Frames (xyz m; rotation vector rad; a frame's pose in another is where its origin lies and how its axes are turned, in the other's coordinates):
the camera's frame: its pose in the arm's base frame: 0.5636 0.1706 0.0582 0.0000 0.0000 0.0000
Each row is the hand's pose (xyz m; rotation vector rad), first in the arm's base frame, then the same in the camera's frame.
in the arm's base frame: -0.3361 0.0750 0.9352 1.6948 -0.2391 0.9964
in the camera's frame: -0.8997 -0.0956 0.8770 1.6948 -0.2391 0.9964
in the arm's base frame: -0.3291 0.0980 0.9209 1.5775 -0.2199 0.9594
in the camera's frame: -0.8927 -0.0726 0.8627 1.5775 -0.2199 0.9594
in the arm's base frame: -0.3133 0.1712 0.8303 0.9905 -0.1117 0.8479
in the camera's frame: -0.8769 0.0006 0.7721 0.9905 -0.1117 0.8479
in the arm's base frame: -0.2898 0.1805 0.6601 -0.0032 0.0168 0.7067
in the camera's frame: -0.8534 0.0099 0.6019 -0.0032 0.0168 0.7067
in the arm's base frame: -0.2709 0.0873 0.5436 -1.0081 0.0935 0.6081
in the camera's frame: -0.8345 -0.0833 0.4854 -1.0081 0.0935 0.6081
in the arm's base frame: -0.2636 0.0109 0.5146 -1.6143 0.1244 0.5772
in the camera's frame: -0.8272 -0.1597 0.4564 -1.6143 0.1244 0.5772
